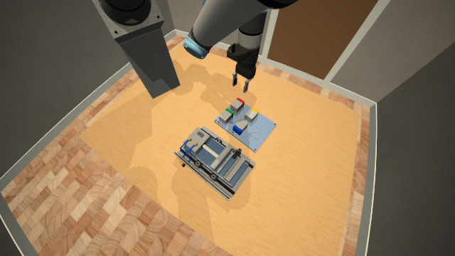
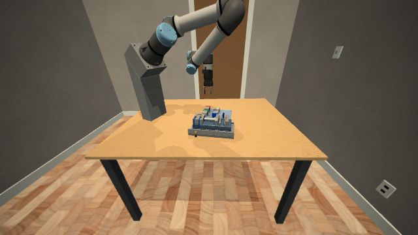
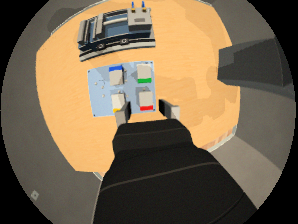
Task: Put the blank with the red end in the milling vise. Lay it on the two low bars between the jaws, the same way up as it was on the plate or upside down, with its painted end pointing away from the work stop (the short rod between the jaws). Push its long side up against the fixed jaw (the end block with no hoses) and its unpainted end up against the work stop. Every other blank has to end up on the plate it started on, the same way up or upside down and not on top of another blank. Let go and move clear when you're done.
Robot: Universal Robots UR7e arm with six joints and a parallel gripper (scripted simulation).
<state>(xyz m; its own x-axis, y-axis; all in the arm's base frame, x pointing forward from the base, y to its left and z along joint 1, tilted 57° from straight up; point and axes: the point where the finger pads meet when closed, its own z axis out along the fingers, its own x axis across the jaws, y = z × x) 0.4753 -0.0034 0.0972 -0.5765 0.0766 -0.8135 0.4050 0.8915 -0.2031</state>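
The red-ended blank is 16 cm below my hand and 2 cm to the left of it. The rest, counted from my hand: green-ended blank (16 cm below, 5 cm to the right, 5 cm behind); then yellow-ended blank (16 cm below, 7 cm ahead, 3 cm to the right); then blue-ended blank (16 cm below, 11 cm to the right, 2 cm ahead).
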